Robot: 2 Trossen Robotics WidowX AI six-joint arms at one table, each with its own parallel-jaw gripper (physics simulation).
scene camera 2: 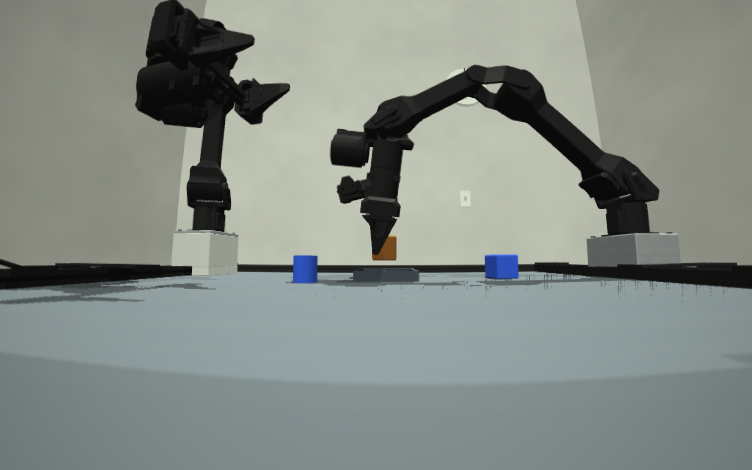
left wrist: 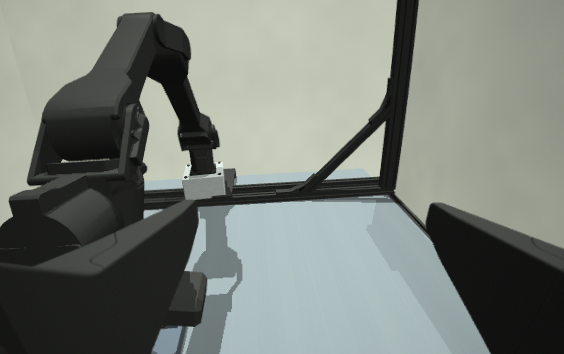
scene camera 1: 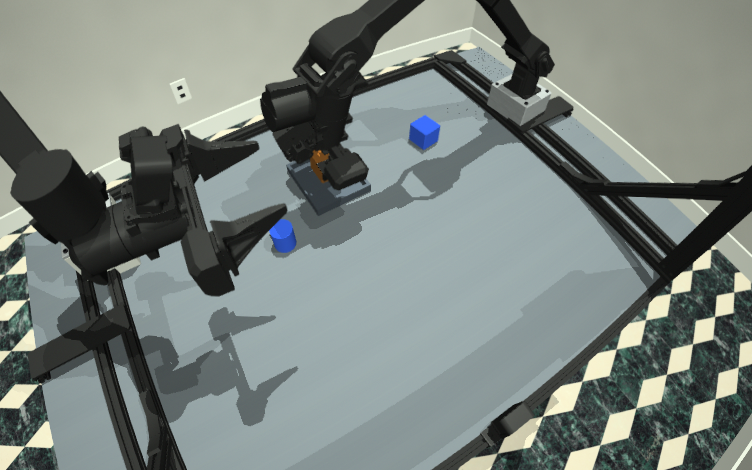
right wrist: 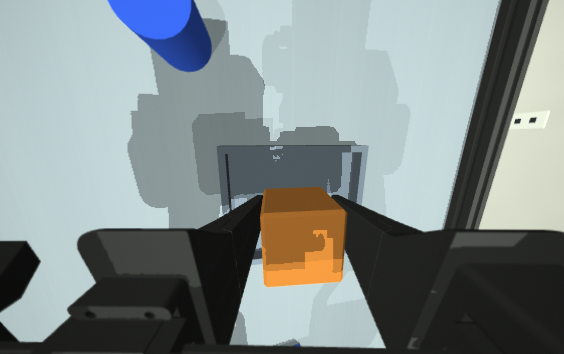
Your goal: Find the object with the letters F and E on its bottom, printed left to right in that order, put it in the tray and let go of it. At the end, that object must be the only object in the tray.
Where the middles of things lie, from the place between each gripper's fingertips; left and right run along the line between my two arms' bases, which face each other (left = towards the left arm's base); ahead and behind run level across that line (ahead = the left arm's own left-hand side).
My left hand is 29 cm above the grey tray (scene camera 1: 322, 197), 22 cm short of it and 12 cm to the left of it.
The grey tray is 4 cm below my right hand, 2 cm to the right of it and 1 cm ahead of it.
